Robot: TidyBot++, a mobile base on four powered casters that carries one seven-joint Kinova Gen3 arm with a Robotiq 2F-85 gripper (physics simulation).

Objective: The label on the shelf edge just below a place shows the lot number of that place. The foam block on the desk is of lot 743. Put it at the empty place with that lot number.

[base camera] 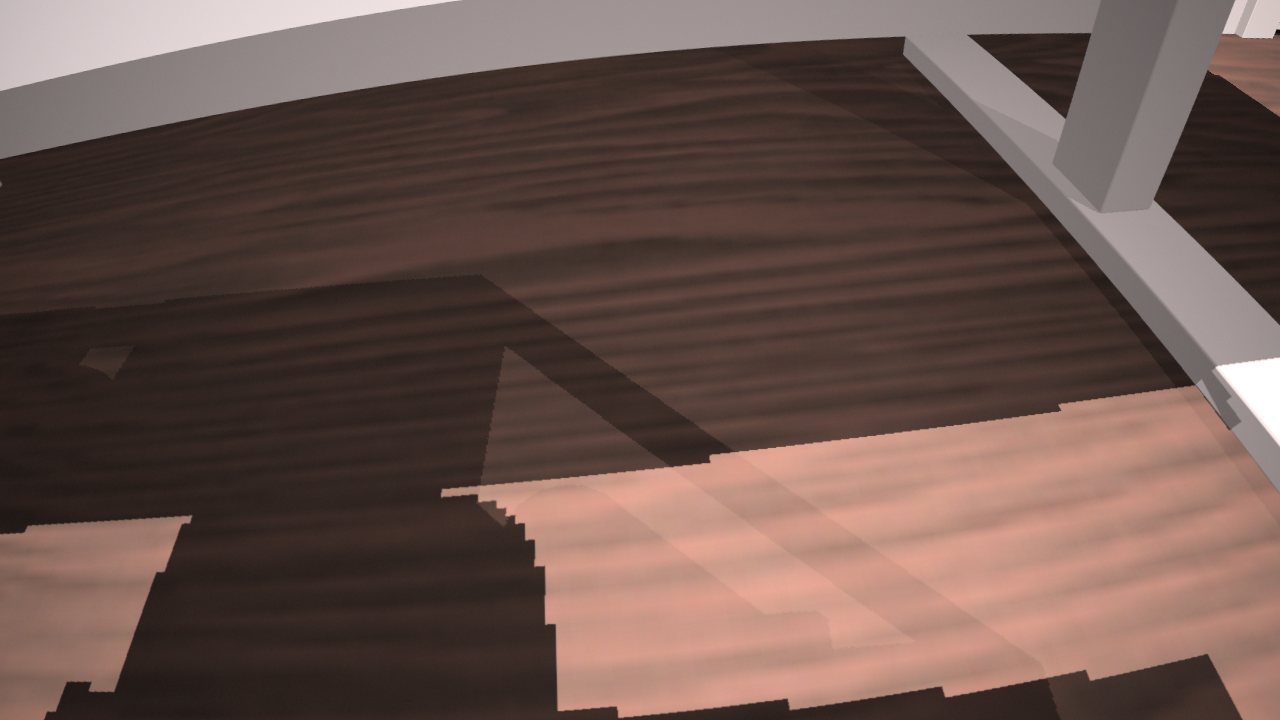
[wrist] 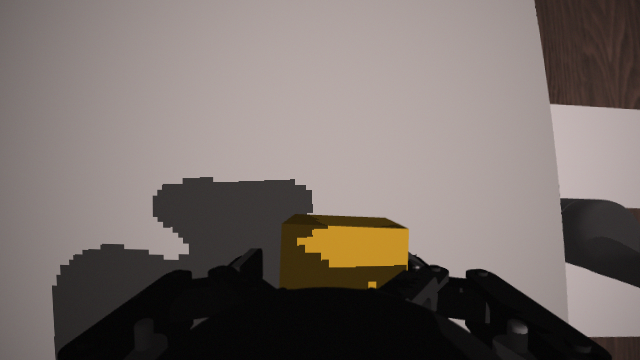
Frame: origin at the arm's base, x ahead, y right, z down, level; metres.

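Seen in the pictures: gripper, fingertip midpoint: (wrist: 327, 263).
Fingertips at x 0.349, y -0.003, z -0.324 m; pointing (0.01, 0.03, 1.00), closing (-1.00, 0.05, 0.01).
A point is followed by its place in that frame.
The yellow foam block (wrist: 357, 245) @(z -0.368, x 0.335, y 0.019 m) lies on the pale desk (wrist: 400, 110) @(z -0.323, x 0.303, y 0.100 m) in the wrist view, low and a little right of centre. My gripper (wrist: 327, 263) @(z -0.324, x 0.349, y -0.003 m) is open. Its fingers stand left and right of the block in that view. A narrow gap shows at the left finger, while the right finger overlaps the block's lower right part. The block's near lower side is hidden behind the gripper body. I cannot tell whether a finger touches it. The shelf, its labels and the empty place do not show in either view.
In the base camera, a grey upright post (base camera: 1132, 107) @(z 0.281, x 0.574, y 0.352 m) stands on a grey floor bar (base camera: 1163, 268) at the right, over the dark wooden floor (base camera: 626, 223) @(z 0.396, x 0.612, y -0.034 m). A dark rounded part (wrist: 600, 235) shows past the desk's right edge in the wrist view.
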